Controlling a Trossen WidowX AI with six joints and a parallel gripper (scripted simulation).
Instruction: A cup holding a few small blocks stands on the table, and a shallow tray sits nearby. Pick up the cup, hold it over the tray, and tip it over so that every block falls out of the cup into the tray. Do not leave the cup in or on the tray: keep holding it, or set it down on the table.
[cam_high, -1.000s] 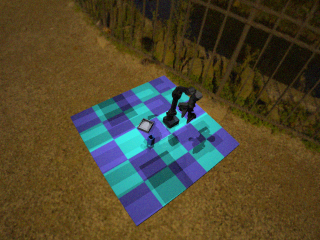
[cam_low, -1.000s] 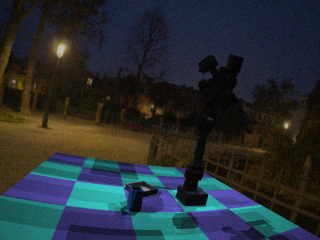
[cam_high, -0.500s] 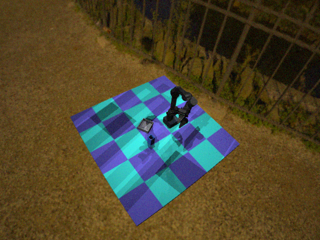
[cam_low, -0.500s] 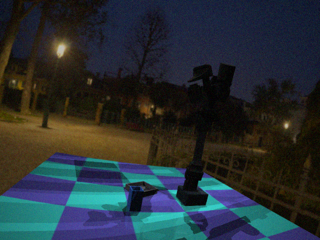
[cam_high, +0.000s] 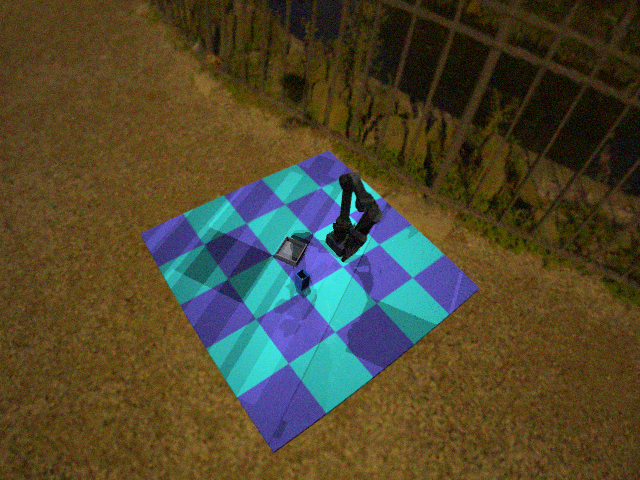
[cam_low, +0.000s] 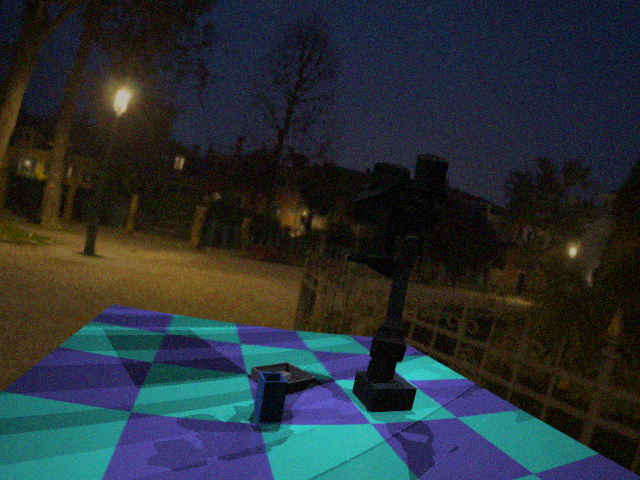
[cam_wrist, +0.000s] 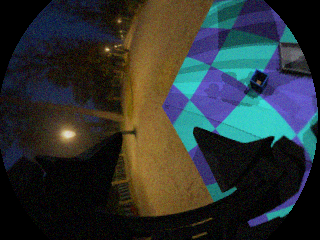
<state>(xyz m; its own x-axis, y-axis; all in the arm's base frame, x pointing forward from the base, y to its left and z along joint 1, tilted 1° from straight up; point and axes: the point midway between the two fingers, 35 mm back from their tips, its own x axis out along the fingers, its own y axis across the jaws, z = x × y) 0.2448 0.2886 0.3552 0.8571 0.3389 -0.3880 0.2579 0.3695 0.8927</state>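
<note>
Right now the tan block is 4 cm ahead of my gripper tip, 19 cm to the right of it and 37 cm below it. Also, from my gripper tip: blue square cup (4 cm ahead, 19 cm to the right, 39 cm below).
</note>
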